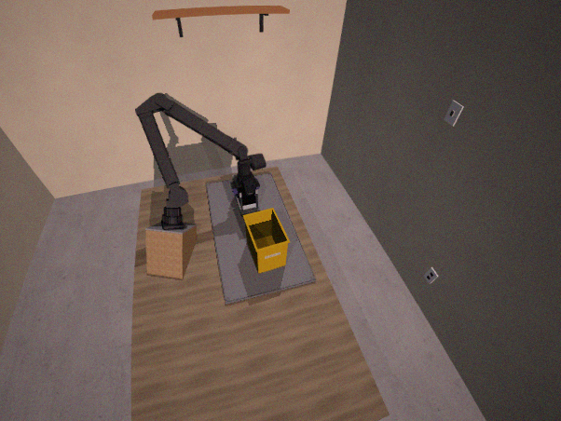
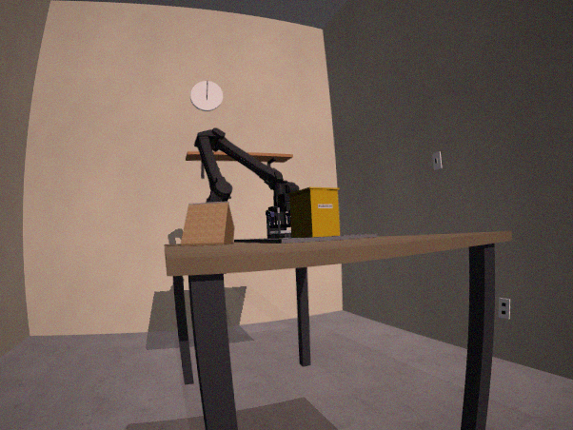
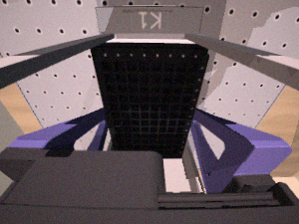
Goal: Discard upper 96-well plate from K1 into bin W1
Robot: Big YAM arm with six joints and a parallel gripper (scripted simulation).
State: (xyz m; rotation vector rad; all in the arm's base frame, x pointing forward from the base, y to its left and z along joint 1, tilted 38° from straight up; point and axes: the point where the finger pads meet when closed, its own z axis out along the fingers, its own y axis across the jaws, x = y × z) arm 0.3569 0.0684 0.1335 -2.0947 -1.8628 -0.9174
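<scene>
The yellow plastics bin W1 lies 32 cm to the right of my hand and 3 cm above it. From my hand the other things lie so: black 96-well plate (right at my hand).
</scene>
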